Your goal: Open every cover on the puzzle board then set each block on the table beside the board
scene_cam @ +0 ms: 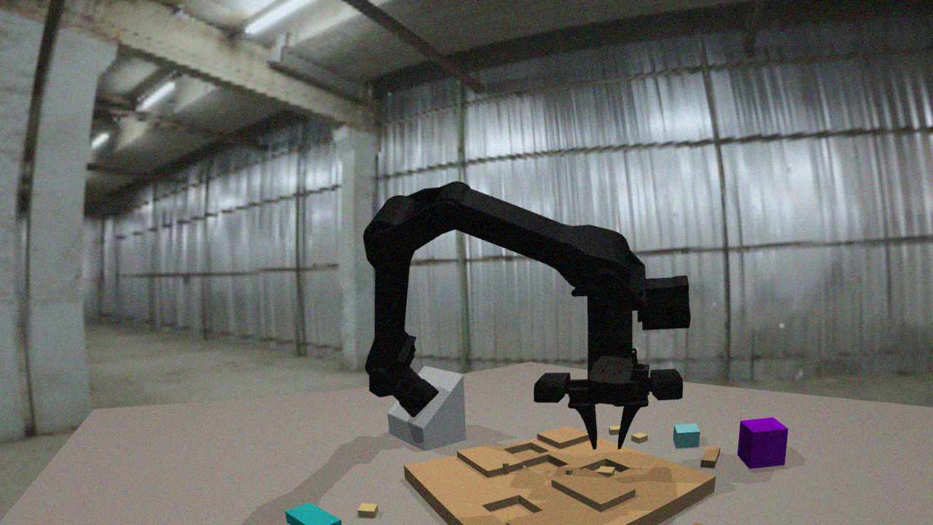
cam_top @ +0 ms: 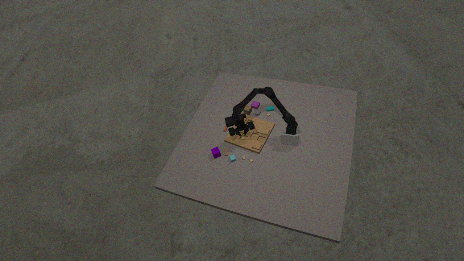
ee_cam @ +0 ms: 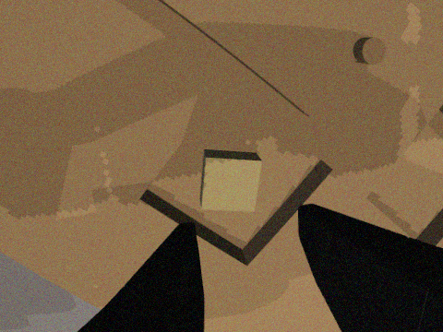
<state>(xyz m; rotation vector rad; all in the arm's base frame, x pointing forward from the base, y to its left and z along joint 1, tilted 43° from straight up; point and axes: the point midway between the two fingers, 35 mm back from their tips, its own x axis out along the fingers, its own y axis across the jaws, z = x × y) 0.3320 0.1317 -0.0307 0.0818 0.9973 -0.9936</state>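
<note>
Now: gripper tip 360 mm to the left of the teal block, 80 mm past it and 40 mm above it. The rest, counted from my gripper tip: purple cube: 200 mm to the left, 130 mm ahead, 20 mm below; then orange piece: 150 mm to the left, 70 mm ahead, 50 mm below; then light blue block: 190 mm to the left, 40 mm below.
</note>
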